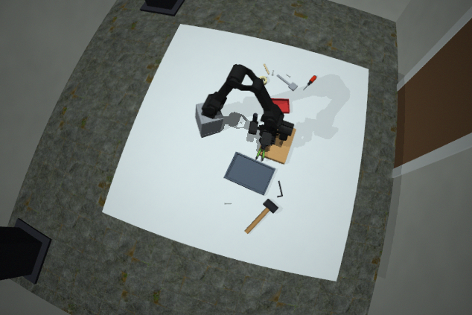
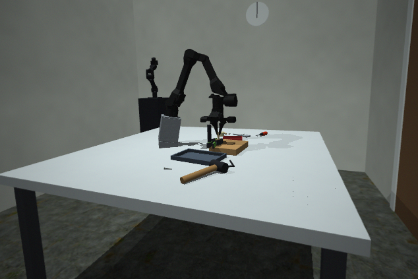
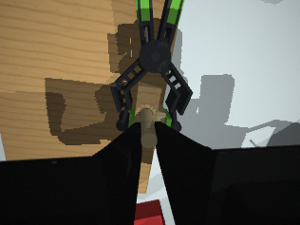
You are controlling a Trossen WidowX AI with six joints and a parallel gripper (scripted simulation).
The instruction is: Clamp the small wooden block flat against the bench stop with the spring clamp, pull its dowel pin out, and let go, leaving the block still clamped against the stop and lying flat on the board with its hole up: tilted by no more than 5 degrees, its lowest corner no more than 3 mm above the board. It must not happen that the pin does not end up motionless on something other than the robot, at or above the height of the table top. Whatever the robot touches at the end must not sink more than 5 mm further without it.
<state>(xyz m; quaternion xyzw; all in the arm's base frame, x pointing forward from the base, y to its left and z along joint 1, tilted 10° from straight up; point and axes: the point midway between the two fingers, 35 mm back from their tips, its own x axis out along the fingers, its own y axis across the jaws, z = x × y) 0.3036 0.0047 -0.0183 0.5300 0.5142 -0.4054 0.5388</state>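
My hand is 40 mm above the dowel pin. Round my hand: dark tray: 190 mm to the right, 100 mm below, 20 mm behind; then wooden board: 100 mm below, 60 mm ahead, 10 mm to the left; then small wooden block: 70 mm below.
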